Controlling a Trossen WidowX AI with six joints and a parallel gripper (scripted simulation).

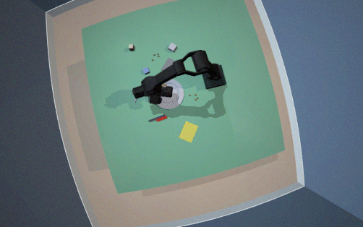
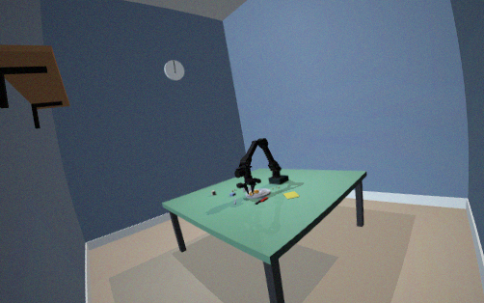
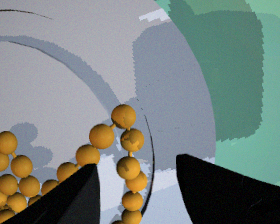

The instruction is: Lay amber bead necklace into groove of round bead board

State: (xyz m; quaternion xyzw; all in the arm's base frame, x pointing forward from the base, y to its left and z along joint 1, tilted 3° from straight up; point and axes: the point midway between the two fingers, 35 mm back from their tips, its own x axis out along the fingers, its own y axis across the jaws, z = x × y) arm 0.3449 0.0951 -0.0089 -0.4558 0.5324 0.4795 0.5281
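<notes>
My gripper tip is now 6 cm past the round grey bead board, 1 cm to the right of it and 1 cm above it. Round my gripper tip: grey rod (14 cm ahead, 2 cm below); blue block (8 cm ahead, 16 cm to the right, 1 cm below); red-handled tool (16 cm to the left, 1 cm below).
</notes>
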